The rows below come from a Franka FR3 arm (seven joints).
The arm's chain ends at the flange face. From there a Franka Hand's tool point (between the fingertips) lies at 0.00 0.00 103.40 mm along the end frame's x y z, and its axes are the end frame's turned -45 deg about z.
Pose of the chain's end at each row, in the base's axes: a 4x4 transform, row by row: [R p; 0 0 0 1], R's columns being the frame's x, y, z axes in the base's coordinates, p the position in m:
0.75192 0.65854 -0.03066 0.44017; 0.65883 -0.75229 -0.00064 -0.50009; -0.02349 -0.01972 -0.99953 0.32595; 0 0 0 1
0.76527 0.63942 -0.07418 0.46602; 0.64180 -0.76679 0.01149 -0.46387; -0.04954 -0.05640 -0.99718 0.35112; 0 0 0 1
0.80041 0.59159 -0.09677 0.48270; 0.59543 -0.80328 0.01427 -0.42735; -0.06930 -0.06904 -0.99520 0.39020; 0 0 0 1
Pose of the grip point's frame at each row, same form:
0.06603 0.99735 -0.03066 0.43700; 0.99781 -0.06609 -0.00064 -0.50016; -0.00267 -0.03055 -0.99953 0.22260; 0 0 0 1
0.08899 0.99327 -0.07418 0.45835; 0.99602 -0.08838 0.01149 -0.46268; 0.00485 -0.07491 -0.99718 0.24801; 0 0 0 1
0.14766 0.98429 -0.09677 0.47269; 0.98904 -0.14697 0.01427 -0.42587; -0.00018 -0.09782 -0.99520 0.28730; 0 0 0 1

